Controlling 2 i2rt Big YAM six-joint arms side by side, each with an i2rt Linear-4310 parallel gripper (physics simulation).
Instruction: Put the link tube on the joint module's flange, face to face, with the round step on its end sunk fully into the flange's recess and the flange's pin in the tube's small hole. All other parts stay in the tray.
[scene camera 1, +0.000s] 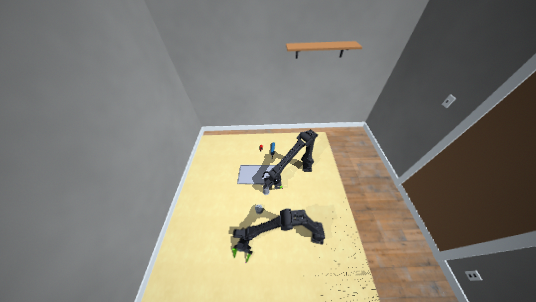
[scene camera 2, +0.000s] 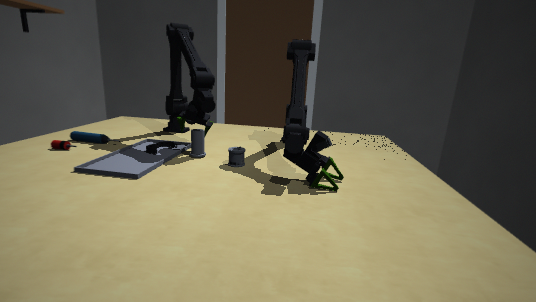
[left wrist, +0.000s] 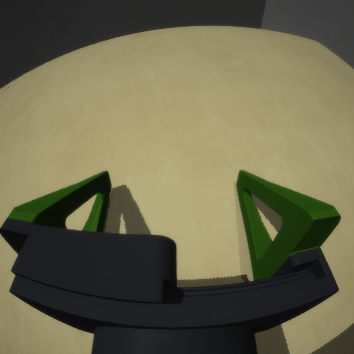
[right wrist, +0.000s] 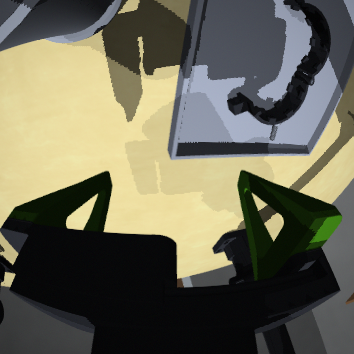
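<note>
The grey link tube stands upright on the table, its wider rim at the bottom. Part of it shows at the top left in the right wrist view. The short grey joint module stands upright, apart from the tube. My right gripper is open and empty, low beside the tube on the arm-base side; its fingers are partly hidden in the scene views. My left gripper is open and empty, low over the table. The flange's recess and pin cannot be made out.
The grey tray lies beside the tube and holds a black curved segmented part. A blue cylinder and a small red part lie beyond the tray.
</note>
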